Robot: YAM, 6 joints.
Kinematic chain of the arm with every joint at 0, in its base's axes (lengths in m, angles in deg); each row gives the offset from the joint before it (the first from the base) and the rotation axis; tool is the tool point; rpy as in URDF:
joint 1: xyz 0 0 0.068 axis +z
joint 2: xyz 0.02 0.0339 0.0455 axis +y
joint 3: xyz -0.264 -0.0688 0 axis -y
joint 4: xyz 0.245 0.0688 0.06 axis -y
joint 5: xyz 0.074 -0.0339 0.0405 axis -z
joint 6: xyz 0.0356 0 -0.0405 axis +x
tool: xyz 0 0 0 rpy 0 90 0
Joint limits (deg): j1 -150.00..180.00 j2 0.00..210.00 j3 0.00..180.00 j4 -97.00..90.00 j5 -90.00..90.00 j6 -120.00..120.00
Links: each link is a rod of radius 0.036 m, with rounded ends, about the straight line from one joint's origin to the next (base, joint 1, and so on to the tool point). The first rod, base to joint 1, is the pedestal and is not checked.
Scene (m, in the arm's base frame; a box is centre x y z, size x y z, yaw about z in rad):
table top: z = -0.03
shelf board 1: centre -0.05 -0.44 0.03 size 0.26 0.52 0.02 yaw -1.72
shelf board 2: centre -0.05 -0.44 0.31 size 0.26 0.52 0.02 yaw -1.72
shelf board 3: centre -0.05 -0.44 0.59 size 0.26 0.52 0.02 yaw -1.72
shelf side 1: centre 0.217 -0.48 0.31 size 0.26 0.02 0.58 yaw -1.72
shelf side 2: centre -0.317 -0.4 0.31 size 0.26 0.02 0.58 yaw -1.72
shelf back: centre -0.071 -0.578 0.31 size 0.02 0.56 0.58 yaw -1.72
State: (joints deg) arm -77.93 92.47 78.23 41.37 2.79 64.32
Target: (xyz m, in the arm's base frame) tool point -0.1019 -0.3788 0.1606
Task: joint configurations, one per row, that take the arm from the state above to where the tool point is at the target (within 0.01 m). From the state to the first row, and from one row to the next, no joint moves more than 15 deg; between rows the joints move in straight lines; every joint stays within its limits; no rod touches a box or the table.
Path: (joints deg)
1: -73.00 81.51 69.27 41.31 2.05 64.32
2: -68.07 70.55 60.31 41.25 1.31 64.32
3: -63.14 59.59 51.35 41.19 0.56 64.32
4: -74.96 59.40 40.56 39.92 2.60 64.32
5: -86.77 59.20 29.77 38.64 4.63 64.32
6: -98.59 59.01 18.98 37.36 6.66 64.32
7: -110.40 58.81 8.19 36.08 8.69 64.32
8: -108.95 71.01 19.32 35.63 7.84 64.32
9: -107.49 83.21 30.44 35.19 6.99 64.32
10: -106.03 95.41 41.57 34.74 6.15 64.32
11: -104.58 107.61 52.70 34.30 5.30 64.32

